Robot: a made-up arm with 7 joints.
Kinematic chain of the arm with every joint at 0, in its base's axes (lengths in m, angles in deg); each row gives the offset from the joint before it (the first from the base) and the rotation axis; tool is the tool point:
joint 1: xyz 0 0.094 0 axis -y
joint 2: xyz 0 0.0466 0 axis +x
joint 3: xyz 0 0 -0.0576 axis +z
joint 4: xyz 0 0 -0.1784 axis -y
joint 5: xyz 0 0 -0.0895 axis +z
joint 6: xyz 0 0 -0.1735 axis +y
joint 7: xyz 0 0 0 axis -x
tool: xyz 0 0 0
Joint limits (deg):
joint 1: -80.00..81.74
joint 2: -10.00..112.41
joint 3: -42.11..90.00
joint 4: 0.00..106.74
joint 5: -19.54..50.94
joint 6: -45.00..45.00
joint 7: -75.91..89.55
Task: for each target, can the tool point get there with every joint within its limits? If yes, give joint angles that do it. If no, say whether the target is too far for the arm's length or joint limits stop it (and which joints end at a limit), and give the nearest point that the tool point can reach.
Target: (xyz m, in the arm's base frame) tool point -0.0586 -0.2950 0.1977
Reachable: no: joint limits stop it (at a limit: joint 1, joint 2, joint 3, joint 4) | nearest point 0.1540 -0.0535 0.1664 | short by 0.323 m
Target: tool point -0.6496 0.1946 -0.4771
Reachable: no: too far | nearest point -0.4013 0.1740 -0.2947 | short by 0.309 m
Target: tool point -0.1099 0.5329 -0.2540
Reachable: yes | joints -52.04 63.05 -16.26 31.70 0.52 -1.34 41.21
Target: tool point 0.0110 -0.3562 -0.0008
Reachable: no: joint limits stop it (at a limit: joint 2, joint 3, joint 4) | nearest point 0.2262 -0.0535 -0.0164 | short by 0.372 m
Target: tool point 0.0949 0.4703 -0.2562
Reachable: yes | joints -33.48 75.28 -18.15 61.90 6.38 -28.76 -27.75
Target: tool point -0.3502 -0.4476 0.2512
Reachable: no: too far | nearest point -0.3924 -0.0422 -0.1897 | short by 0.600 m
